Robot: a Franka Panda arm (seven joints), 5 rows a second.
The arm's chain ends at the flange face. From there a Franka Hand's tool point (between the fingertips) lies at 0.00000 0.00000 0.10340 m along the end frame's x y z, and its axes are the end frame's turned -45 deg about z.
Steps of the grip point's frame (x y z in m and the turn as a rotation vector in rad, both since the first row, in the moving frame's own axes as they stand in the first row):
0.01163 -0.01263 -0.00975 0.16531 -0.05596 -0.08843
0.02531 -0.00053 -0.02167 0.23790 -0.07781 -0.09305
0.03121 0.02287 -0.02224 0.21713 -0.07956 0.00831
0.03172 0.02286 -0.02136 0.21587 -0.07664 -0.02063
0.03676 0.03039 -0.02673 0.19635 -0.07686 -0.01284
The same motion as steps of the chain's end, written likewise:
0.01572 -0.00992 -0.00818 0.07732 -0.15646 -0.08843
0.04087 -0.00777 -0.01845 0.11320 -0.22324 -0.09305
0.05970 0.00416 -0.01949 0.09728 -0.20979 0.00831
0.05990 0.00361 -0.01866 0.09845 -0.20684 -0.02063
0.06737 0.00404 -0.02444 0.08449 -0.19319 -0.01284

